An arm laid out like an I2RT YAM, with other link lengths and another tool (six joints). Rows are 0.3 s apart.
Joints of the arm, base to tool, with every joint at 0 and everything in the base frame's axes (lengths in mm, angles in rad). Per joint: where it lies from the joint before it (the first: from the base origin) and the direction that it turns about. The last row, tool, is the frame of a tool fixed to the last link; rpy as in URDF.
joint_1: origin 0 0 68.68 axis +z
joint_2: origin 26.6 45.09 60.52 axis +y
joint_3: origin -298.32 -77.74 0 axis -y
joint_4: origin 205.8 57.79 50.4 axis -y
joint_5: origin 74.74 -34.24 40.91 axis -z
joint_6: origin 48.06 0 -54.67 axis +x
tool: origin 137 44 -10 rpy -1.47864 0.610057 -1.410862
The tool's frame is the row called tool.
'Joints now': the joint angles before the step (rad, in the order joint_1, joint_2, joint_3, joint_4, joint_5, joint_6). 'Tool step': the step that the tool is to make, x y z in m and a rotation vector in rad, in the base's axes. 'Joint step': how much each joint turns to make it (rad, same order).
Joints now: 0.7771 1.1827 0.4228 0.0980 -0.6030 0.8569
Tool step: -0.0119 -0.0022 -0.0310 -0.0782 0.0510 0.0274
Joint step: 0.0334 0.0652 -0.0464 0.0133 0.0166 -0.0121
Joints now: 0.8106 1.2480 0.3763 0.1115 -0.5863 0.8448
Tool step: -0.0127 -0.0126 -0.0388 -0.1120 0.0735 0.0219
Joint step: 0.0008 0.0855 -0.0522 -0.0151 0.0035 -0.0380
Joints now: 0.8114 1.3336 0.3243 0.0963 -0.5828 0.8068
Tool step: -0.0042 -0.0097 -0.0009 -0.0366 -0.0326 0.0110
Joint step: -0.0010 -0.0568 0.0154 -0.1010 0.0319 -0.0462
